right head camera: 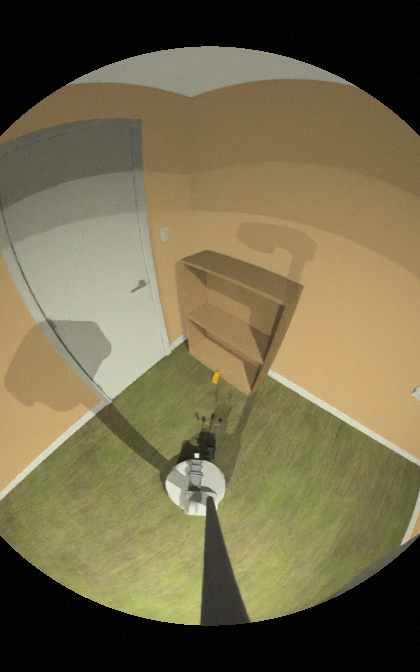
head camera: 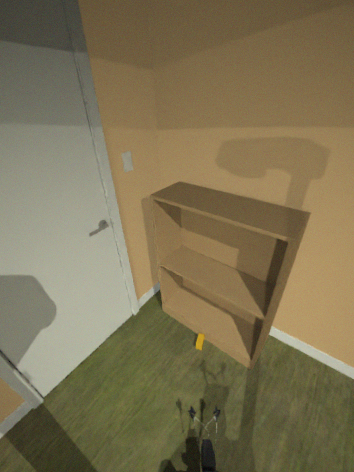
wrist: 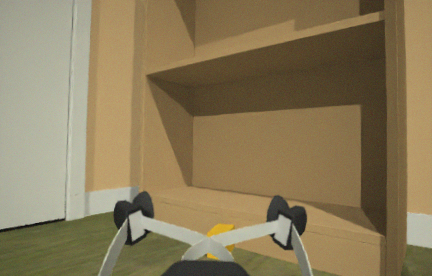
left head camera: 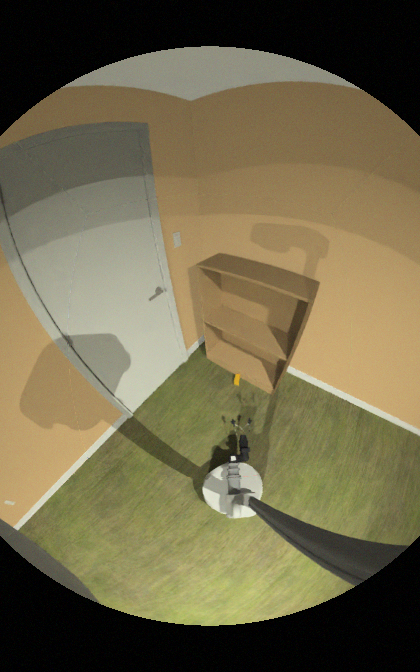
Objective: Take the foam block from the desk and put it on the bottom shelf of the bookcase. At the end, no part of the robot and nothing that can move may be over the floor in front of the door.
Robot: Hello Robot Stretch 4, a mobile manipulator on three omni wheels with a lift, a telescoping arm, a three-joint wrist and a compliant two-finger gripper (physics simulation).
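Frame: origin at the robot's base, x ahead, y left, z up, level; metres.
Seen in the pictures: gripper, fingertip midpoint: (head camera: 203, 406) (wrist: 210, 210).
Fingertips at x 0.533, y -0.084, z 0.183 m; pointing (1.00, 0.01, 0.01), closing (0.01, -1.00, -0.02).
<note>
A point is followed by its place in that frame.
The yellow foam block (head camera: 200, 341) {x 0.975, y -0.103, z 0.032 m} (left head camera: 237, 379) (right head camera: 216, 377) (wrist: 226, 231) {x 0.974, y -0.115, z 0.031 m} is on the floor at the foot of the bookcase (head camera: 230, 206) {x 1.110, y -0.242, z 1.032 m} (left head camera: 260, 275) (right head camera: 245, 272) (wrist: 275, 55), outside it, against or very near its front base board. Whether it leans on that board I cannot tell. The bottom shelf (wrist: 220, 200) {x 1.160, y -0.102, z 0.072 m} shows behind and above the block. My gripper (head camera: 204, 413) (left head camera: 241, 422) (right head camera: 212, 420) (wrist: 210, 210) {x 0.533, y -0.084, z 0.183 m} is open and empty, short of the block, its fingers spread above the floor. In the wrist view, the finger strips hide part of the block. The desk does not show.
The white door (head camera: 45, 200) {x 0.997, y 0.629, z 1.142 m} (left head camera: 110, 260) (right head camera: 100, 250) (wrist: 35, 100) {x 1.160, y 0.509, z 0.384 m} is shut, left of the bookcase. My round white base (left head camera: 252, 482) (right head camera: 175, 482) stands behind the gripper, with the arm (left head camera: 234, 475) (right head camera: 196, 467) pulled in. Walls meet in the corner behind the bookcase.
</note>
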